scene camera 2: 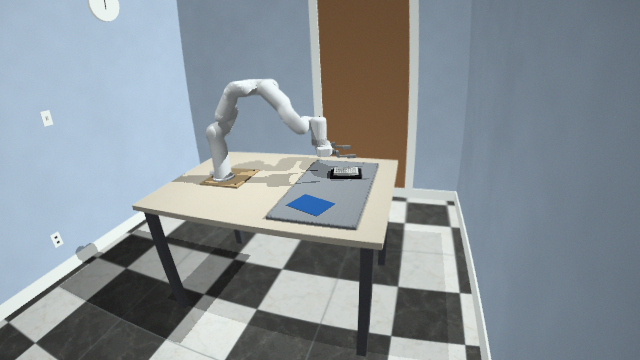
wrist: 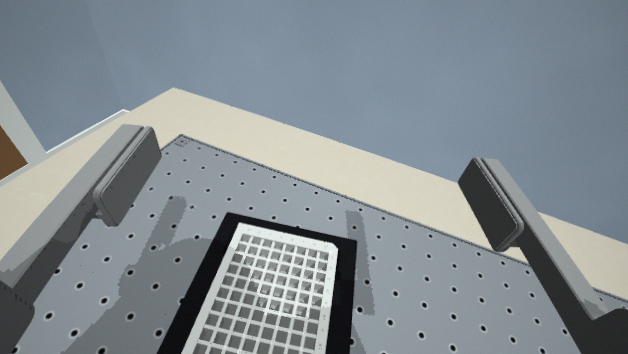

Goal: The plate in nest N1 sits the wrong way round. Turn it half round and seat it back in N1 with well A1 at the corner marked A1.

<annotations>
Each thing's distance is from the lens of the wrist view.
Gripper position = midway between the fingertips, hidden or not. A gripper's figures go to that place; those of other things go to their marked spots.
my gripper (wrist: 318, 155): 13 cm
white well plate (wrist: 270, 285): 20 cm
</annotations>
